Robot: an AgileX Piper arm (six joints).
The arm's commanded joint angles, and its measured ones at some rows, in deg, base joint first. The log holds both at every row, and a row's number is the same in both.
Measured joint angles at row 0:
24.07, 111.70, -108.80, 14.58, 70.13, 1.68
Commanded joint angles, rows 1 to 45:
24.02, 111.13, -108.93, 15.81, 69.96, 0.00
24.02, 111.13, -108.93, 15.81, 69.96, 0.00
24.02, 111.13, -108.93, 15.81, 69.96, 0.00
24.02, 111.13, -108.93, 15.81, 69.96, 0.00
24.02, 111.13, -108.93, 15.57, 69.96, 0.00
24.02, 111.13, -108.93, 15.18, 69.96, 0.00
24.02, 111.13, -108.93, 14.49, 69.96, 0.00
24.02, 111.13, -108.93, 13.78, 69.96, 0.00
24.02, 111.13, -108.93, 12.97, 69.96, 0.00
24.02, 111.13, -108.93, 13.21, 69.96, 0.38
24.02, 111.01, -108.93, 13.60, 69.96, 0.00
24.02, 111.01, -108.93, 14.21, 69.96, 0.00
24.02, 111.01, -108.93, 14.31, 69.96, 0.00
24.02, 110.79, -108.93, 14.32, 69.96, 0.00
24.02, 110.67, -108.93, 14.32, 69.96, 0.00
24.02, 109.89, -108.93, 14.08, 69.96, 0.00
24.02, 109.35, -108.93, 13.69, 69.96, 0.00
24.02, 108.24, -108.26, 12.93, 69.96, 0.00
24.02, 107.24, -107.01, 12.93, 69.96, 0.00
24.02, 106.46, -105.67, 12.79, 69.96, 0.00
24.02, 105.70, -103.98, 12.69, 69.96, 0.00
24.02, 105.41, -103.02, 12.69, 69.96, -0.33
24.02, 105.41, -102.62, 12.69, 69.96, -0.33
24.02, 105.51, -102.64, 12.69, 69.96, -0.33
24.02, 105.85, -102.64, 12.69, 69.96, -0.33
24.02, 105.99, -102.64, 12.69, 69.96, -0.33
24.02, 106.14, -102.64, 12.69, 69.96, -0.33
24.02, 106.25, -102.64, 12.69, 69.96, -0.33
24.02, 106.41, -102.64, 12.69, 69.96, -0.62
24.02, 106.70, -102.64, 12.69, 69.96, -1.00
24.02, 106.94, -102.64, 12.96, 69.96, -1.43
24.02, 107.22, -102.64, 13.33, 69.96, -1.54
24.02, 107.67, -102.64, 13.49, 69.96, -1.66
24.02, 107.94, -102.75, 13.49, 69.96, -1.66
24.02, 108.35, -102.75, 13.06, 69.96, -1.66
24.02, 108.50, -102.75, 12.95, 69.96, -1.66
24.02, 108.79, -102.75, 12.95, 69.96, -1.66
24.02, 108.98, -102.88, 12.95, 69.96, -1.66
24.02, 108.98, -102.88, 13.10, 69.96, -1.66
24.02, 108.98, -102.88, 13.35, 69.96, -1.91
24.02, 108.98, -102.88, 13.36, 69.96, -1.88
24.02, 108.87, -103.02, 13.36, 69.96, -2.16
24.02, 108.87, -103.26, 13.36, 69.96, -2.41
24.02, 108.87, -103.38, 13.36, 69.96, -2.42
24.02, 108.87, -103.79, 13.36, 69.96, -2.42
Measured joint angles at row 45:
24.07, 109.14, -102.72, 13.29, 70.30, -1.41
